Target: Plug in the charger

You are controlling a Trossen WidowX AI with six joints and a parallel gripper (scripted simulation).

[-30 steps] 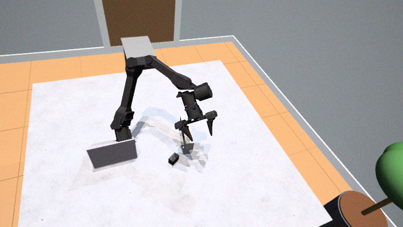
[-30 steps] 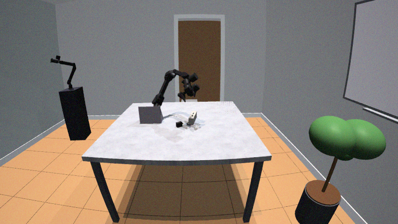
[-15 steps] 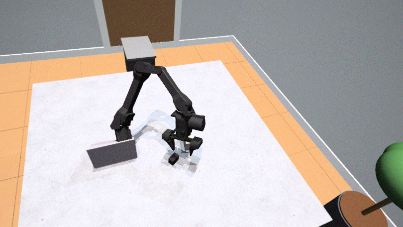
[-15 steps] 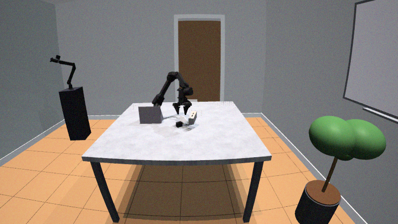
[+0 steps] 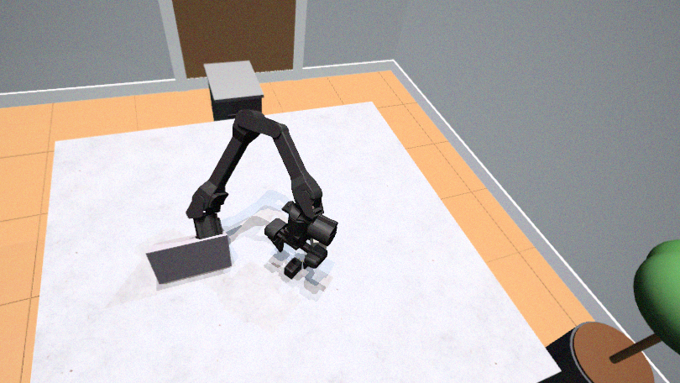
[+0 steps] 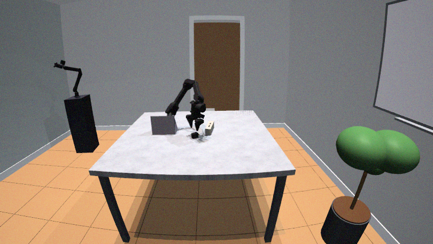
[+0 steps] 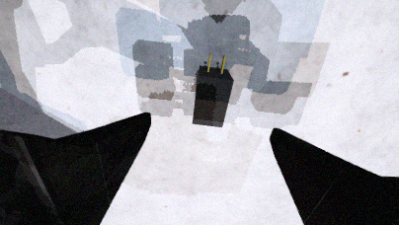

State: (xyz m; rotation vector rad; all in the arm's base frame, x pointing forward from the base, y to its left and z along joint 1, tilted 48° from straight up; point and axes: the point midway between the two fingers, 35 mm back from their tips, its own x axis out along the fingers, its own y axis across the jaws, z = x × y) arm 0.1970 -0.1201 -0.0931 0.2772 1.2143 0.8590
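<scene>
The charger is 50 mm below my gripper tip, 20 mm ahead of it and 10 mm to the left of it.
</scene>
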